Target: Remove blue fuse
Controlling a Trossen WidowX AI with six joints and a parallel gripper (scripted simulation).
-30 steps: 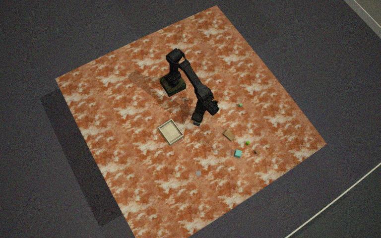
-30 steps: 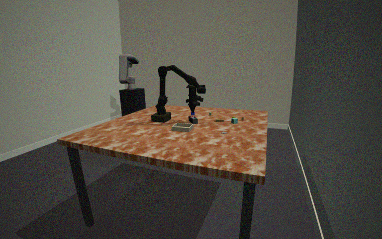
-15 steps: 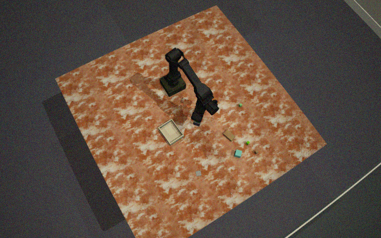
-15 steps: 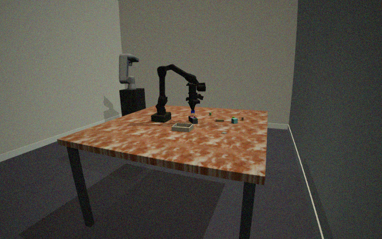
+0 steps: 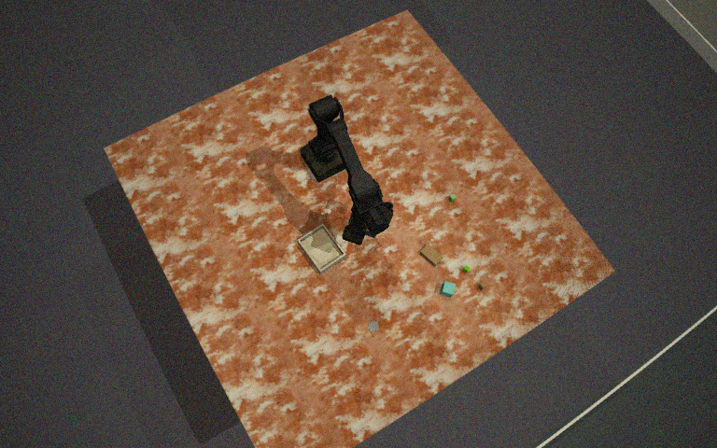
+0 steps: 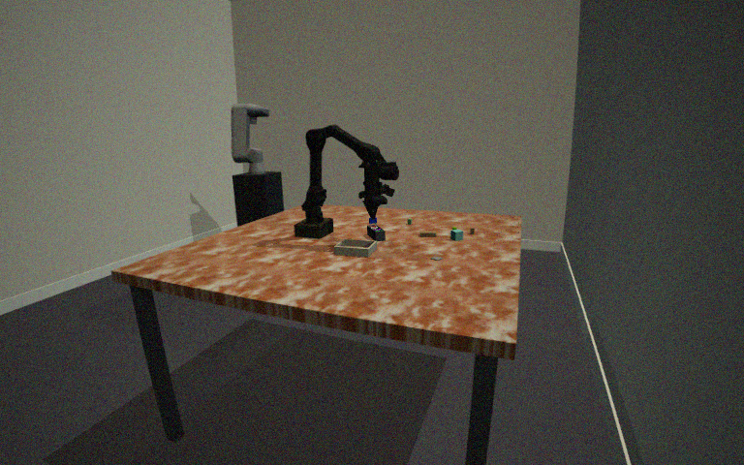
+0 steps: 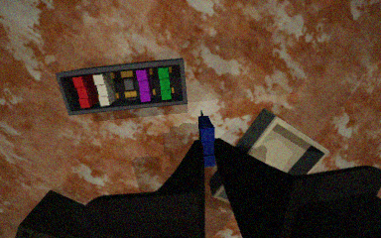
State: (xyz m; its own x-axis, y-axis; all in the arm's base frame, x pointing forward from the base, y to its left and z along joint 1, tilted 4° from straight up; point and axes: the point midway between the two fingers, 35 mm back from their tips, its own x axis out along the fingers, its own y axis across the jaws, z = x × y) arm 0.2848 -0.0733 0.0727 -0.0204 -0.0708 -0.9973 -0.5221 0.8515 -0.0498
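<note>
Now: gripper tip 30 mm past the cream tray, 130 mm to the left of it and 90 mm above it. The rest, counted from my gripper tip: grey square (270 mm ahead, 150 mm to the right, 90 mm below); then brown flat piece (200 mm ahead, 140 mm to the left, 90 mm below); then blue fuse (10 mm below).
</note>
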